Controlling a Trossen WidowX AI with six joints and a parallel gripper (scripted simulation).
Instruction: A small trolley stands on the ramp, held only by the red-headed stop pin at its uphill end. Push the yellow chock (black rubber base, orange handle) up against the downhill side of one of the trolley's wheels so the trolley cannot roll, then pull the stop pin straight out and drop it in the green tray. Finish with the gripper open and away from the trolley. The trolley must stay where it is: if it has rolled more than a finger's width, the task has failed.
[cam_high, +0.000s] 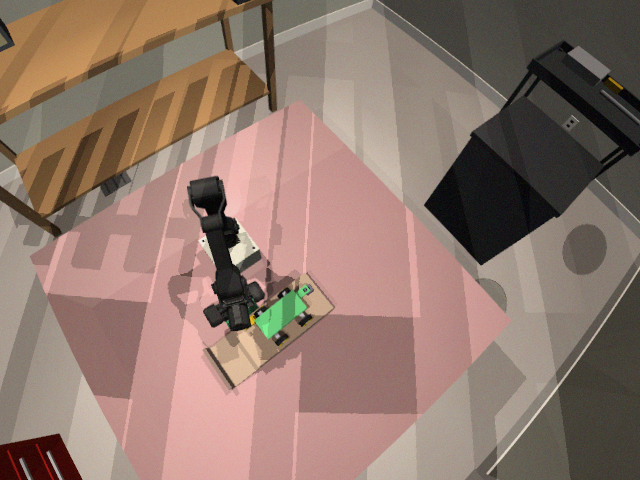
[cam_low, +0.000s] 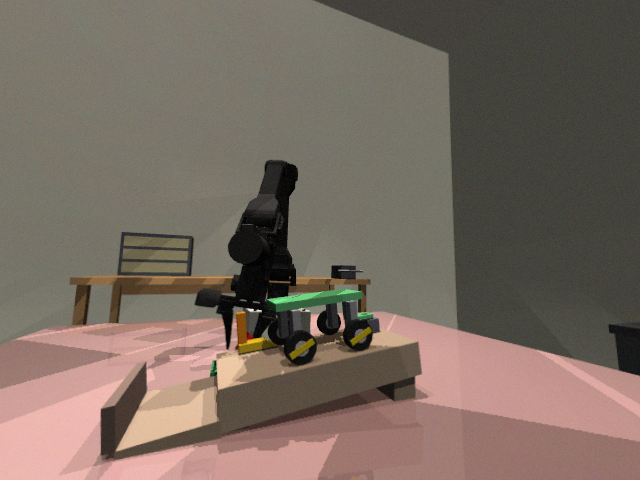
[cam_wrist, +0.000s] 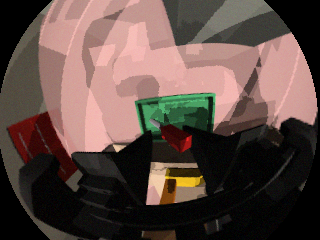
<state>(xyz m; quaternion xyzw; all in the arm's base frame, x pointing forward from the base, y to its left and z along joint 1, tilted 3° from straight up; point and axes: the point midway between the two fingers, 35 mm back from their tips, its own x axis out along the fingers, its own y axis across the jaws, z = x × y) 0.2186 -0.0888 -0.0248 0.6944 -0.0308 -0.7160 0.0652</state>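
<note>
My gripper tip is right at the red-headed stop pin. The rest, counted from my gripper tip: yellow chock 60 mm ahead, 30 mm to the left, 40 mm above; then brown ramp 110 mm ahead, 120 mm to the left; then green tray 10 mm to the left, 50 mm below.
</note>
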